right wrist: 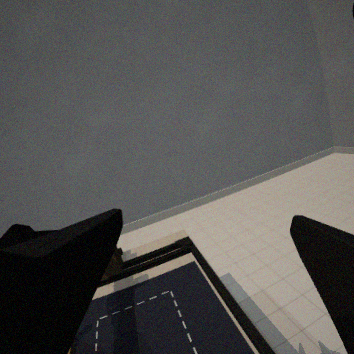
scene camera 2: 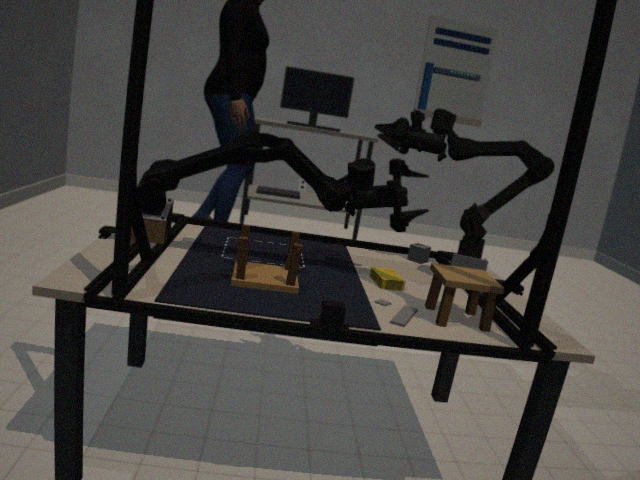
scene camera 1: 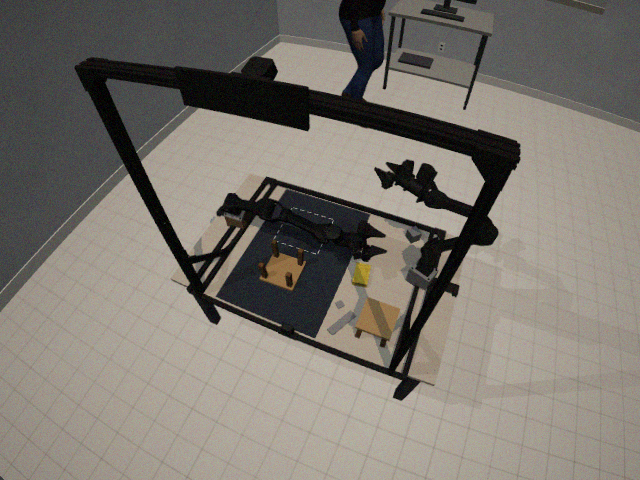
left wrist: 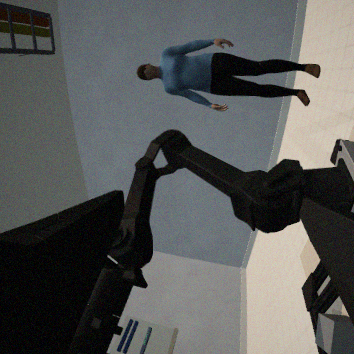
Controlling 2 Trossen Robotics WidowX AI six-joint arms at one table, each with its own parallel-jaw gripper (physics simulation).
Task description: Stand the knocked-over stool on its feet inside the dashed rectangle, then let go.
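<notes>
The knocked-over stool lies upside down on the dark mat, seat down and four legs up, in front of the dashed rectangle and apart from the gripper fingers. The rectangle also shows in the right wrist view. My left gripper is open and empty, raised above the table beyond the mat's right edge, with its arm crossing over the rectangle in scene camera 1. My right gripper is open and empty, high at the upper right, far from the stool.
A second stool stands upright at the table's right. A yellow block, a grey cube and flat grey pieces lie right of the mat. A black frame surrounds the table.
</notes>
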